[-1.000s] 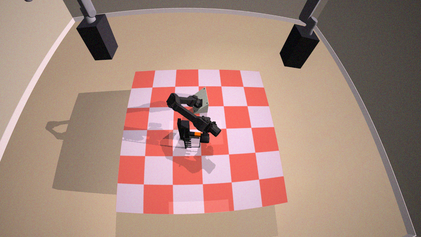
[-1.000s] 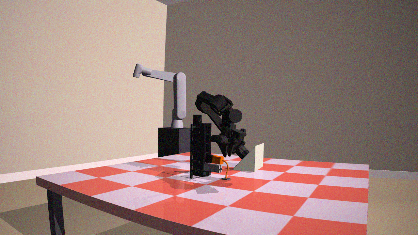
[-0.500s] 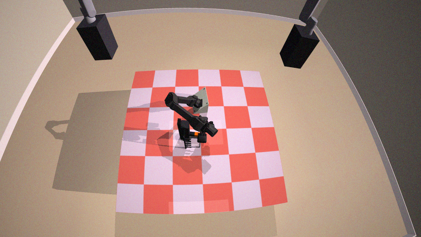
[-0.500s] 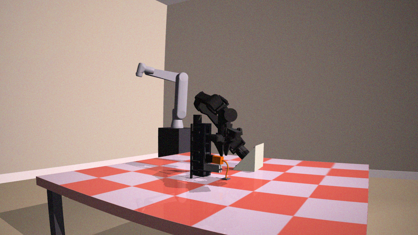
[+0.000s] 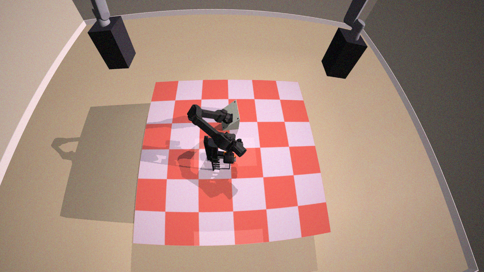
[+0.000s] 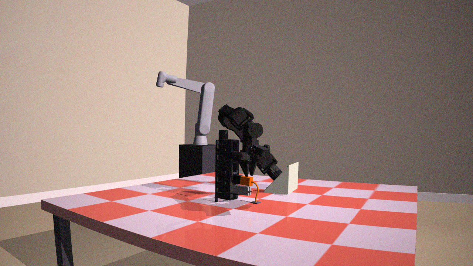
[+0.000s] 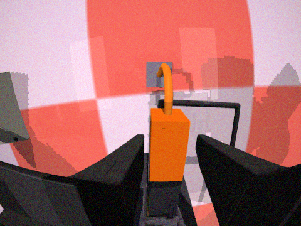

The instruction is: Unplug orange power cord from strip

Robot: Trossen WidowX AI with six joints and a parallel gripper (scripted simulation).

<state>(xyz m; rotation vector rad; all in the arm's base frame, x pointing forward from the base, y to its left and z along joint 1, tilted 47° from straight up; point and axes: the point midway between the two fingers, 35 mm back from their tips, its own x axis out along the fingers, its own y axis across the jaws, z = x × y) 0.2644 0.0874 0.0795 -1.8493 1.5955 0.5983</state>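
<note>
The orange plug lies 3 cm to the right of my gripper tip and 1 cm below it. From my gripper tip the other things lie so: black power strip: 11 cm to the right, 2 cm above, 1 cm behind.
</note>
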